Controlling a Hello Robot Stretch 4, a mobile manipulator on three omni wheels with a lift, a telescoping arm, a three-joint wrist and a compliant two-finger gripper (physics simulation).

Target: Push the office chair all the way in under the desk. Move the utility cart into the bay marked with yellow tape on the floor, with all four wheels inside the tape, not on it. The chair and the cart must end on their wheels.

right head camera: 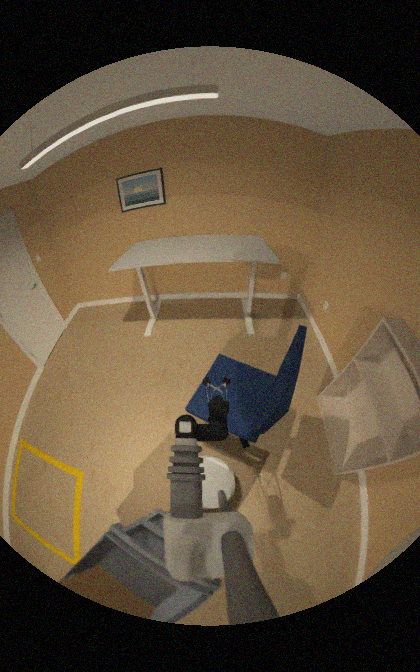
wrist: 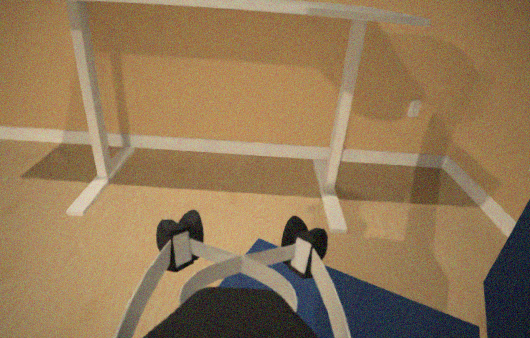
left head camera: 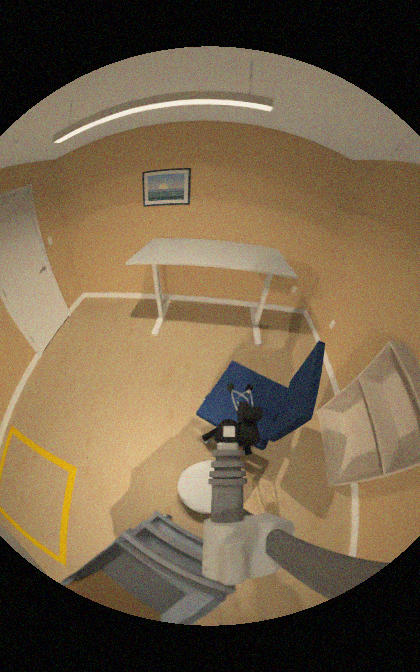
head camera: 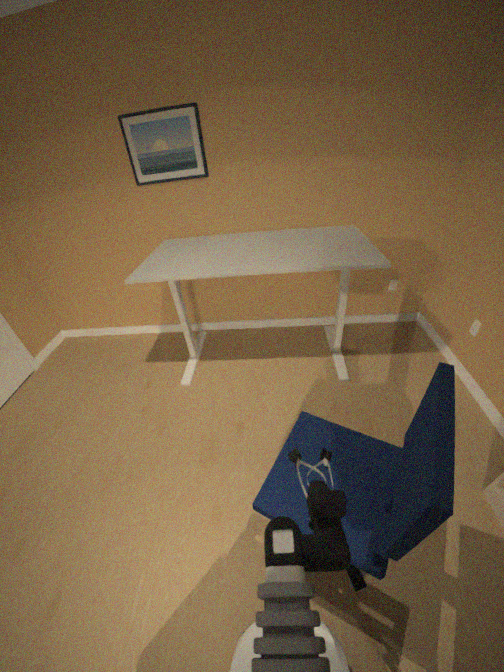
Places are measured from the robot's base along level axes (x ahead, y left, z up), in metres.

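Pixels of known places: gripper, fingertip midpoint: (wrist: pixel 243 232) (head camera: pixel 309 451).
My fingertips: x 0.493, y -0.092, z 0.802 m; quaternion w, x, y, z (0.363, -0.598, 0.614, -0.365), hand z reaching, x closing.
Observation:
Behind a point stands the place of what it marks.
The blue office chair (head camera: pixel 374 472) {x 0.578, y -0.382, z 0.443 m} (left head camera: pixel 275 407) (right head camera: pixel 255 400) (wrist: pixel 395 322) {x 0.673, y -0.386, z 0.443 m} stands out in front of the white desk (head camera: pixel 260 255) {x 1.712, y 0.019, z 0.923 m} (left head camera: pixel 215 255) (right head camera: pixel 200 252) (wrist: pixel 342 100) {x 1.802, y -0.543, z 0.519 m}, apart from it, with its backrest on the right. Its base is mostly hidden. My gripper (head camera: pixel 310 455) {x 0.493, y -0.092, z 0.802 m} (left head camera: pixel 240 387) (right head camera: pixel 216 381) (wrist: pixel 243 232) {x 0.493, y -0.092, z 0.802 m} is open and empty, over the left part of the seat in the head views; its height above the seat is unclear. The grey utility cart (left head camera: pixel 190 602) (right head camera: pixel 177 600) is at the bottom left, its wheels hidden. The yellow tape bay (left head camera: pixel 66 515) (right head camera: pixel 77 520) lies left of it.
A pale open shelf unit (left head camera: pixel 372 427) stands by the right wall, right of the chair. My white round base (left head camera: pixel 192 487) (right head camera: pixel 217 482) is between the chair and the cart. A white door (left head camera: pixel 25 265) (right head camera: pixel 25 290) is in the left wall.

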